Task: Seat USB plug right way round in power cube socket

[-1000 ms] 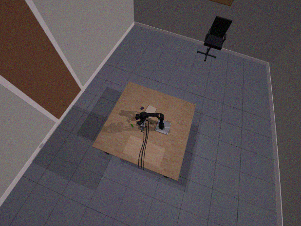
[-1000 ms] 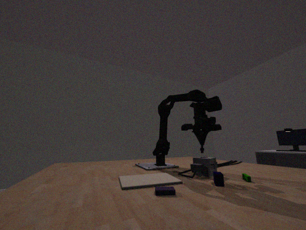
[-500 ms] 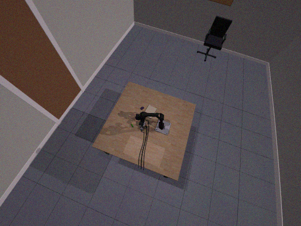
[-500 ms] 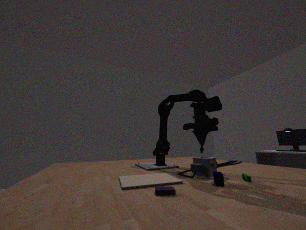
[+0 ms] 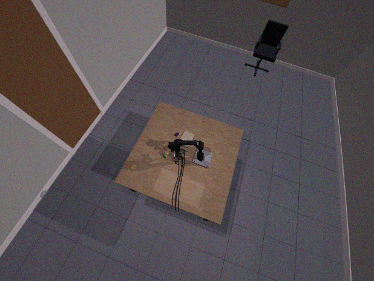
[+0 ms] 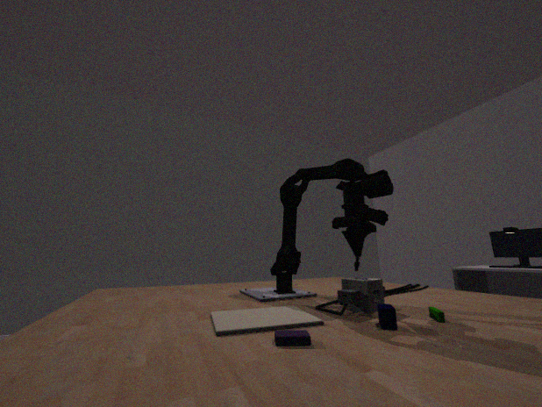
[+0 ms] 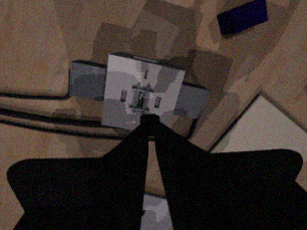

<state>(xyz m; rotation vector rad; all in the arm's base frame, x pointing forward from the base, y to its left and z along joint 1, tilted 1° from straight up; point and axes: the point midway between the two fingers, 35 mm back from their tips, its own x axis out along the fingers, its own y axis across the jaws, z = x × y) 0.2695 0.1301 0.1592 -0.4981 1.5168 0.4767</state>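
My gripper tip is now 20 mm above the dark USB plug. Also, from my gripper tip: dark blue block 140 mm ahead, 50 mm to the right, 120 mm below; then green block 130 mm ahead, 100 mm to the left, 120 mm below; then USB socket 10 mm to the left, 70 mm below.
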